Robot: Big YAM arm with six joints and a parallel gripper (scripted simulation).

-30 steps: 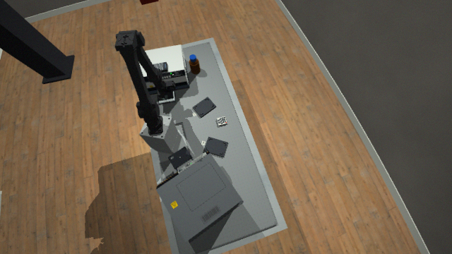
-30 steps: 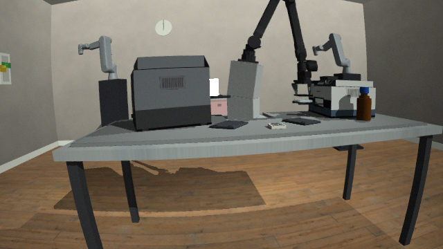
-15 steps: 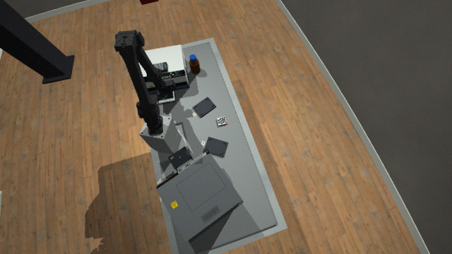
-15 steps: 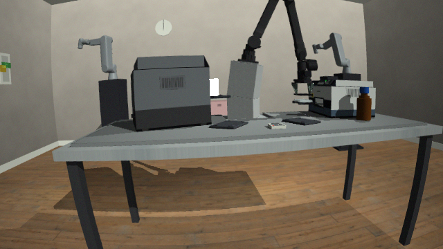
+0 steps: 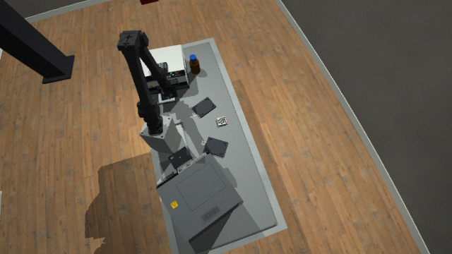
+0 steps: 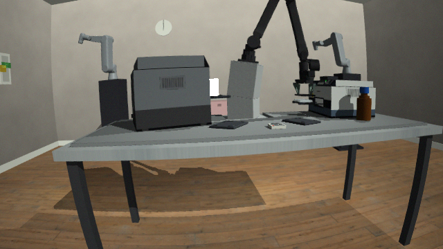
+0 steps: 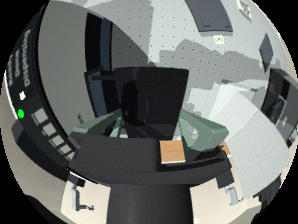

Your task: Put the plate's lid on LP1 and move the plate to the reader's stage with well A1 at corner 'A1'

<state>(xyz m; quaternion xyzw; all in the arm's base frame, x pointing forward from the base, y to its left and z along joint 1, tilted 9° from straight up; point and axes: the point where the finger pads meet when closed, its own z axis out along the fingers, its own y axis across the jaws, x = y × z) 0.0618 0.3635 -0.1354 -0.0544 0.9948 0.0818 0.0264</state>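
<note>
My gripper is now 4 cm above the lidded plate and 3 cm past it. Round my hand: brown capped bottle: 29 cm to the left, 24 cm ahead, 1 cm below.
</note>
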